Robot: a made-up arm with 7 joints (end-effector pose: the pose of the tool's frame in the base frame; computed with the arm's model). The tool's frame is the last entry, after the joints. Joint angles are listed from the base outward.
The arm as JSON. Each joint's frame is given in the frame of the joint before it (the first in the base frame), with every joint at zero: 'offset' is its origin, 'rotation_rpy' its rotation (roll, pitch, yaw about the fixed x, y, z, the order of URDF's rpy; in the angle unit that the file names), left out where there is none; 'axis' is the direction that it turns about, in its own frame. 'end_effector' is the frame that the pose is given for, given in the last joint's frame.
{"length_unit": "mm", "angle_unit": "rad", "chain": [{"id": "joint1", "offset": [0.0, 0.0, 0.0], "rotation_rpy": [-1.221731, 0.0, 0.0], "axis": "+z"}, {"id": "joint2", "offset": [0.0, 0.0, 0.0], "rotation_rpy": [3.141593, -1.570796, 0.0], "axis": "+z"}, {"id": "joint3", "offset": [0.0, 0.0, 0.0], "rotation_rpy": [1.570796, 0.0, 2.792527], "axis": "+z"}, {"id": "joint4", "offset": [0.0, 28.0, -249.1], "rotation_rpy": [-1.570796, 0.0, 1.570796], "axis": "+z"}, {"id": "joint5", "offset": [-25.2, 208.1, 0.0], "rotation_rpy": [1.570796, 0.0, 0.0], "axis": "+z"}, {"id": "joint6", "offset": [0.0, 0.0, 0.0], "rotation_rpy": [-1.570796, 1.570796, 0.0], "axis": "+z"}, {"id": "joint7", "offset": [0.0, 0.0, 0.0], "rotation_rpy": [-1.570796, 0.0, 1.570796], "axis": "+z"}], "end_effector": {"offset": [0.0, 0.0, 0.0], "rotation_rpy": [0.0, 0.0, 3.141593]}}
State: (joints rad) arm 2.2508 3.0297 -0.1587 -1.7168 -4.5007 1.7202 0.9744
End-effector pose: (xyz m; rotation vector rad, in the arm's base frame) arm 0.0093 0.2392 -0.2419 1.7457 1.9093 -0.2809
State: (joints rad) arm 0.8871 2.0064 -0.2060 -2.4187 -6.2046 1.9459 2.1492
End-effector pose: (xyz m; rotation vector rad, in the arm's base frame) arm 0.0923 0.1598 -0.1098 1.2902 -0.8496 0.6018
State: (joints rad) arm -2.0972 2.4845 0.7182 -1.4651 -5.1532 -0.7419 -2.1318
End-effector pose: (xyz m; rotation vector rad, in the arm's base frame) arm -0.3365 0.1559 0.0639 -1.2950 -0.0979 -1.6666
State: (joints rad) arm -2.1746 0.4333 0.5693 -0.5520 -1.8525 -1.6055 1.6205
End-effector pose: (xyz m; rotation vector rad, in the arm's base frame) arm 0.3009 -0.0183 0.3401 -0.5057 -1.9684 -1.9359
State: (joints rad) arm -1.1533 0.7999 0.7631 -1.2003 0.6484 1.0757 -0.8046
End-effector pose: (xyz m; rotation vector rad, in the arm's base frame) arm 0.2901 0.2533 0.1344 0.2920 -1.7006 -0.1246
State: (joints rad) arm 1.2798 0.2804 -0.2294 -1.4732 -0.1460 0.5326 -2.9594
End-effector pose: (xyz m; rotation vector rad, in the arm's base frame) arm -0.2129 0.0341 -0.3071 -0.4934 0.2933 -3.0278
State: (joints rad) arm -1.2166 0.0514 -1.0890 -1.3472 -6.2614 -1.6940 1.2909
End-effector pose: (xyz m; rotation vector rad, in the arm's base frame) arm 0.2681 -0.2717 -0.0859 2.4135 0.4754 1.4617
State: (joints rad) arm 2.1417 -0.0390 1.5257 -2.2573 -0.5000 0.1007 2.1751
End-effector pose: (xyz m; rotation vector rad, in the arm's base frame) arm -0.1766 0.0944 0.1434 1.4972 -1.0978 0.6280
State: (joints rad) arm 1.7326 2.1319 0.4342 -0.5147 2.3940 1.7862 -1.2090
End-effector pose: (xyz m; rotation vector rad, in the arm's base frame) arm 0.1201 0.4384 0.0326 -0.1935 0.6585 0.0448
